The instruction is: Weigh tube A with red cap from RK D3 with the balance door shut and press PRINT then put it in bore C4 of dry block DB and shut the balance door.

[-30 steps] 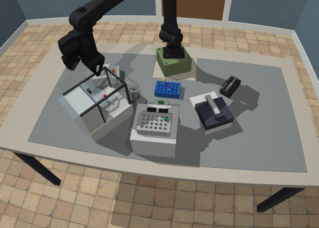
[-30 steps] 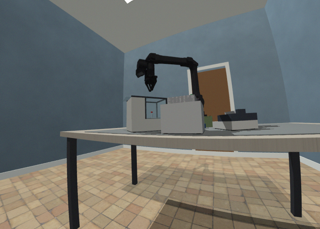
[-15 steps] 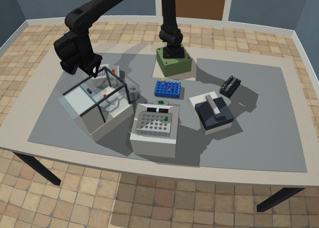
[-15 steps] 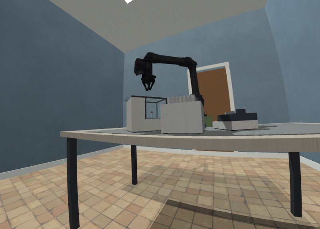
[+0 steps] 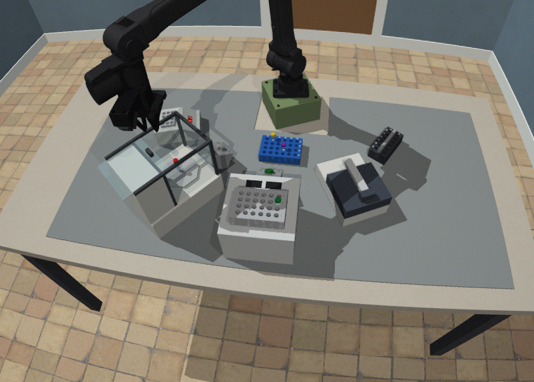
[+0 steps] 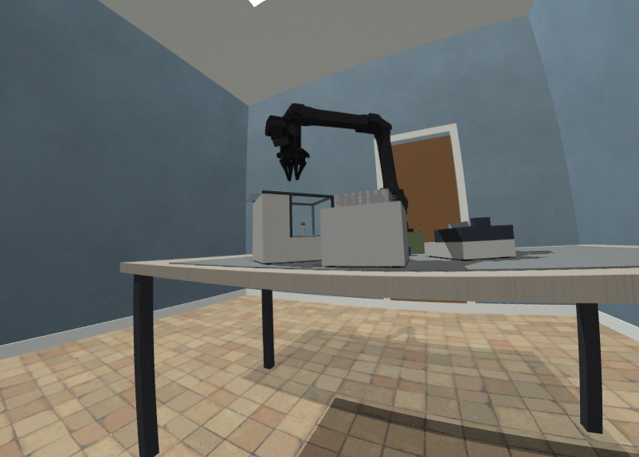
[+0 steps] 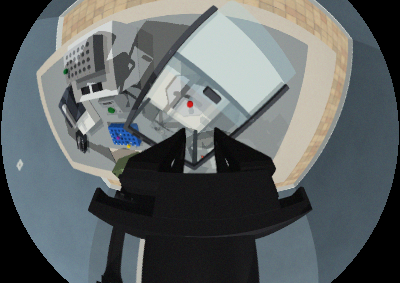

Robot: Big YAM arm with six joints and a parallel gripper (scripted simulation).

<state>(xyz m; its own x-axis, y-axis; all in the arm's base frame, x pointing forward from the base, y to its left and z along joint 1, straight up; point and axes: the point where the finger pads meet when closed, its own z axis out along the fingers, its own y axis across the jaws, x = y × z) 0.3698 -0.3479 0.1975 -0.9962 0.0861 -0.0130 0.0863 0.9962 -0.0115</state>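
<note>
Right now the balance door is 70 mm below my hand, 40 mm to the right of it and 40 mm ahead of it. Round my hand: blue tube rack RK (310 mm to the left, 270 mm below, 160 mm behind); grey well block (260 mm to the left, 140 mm ahead, 130 mm below); spectrophotometer SP (520 mm to the left, 220 mm below).
</note>
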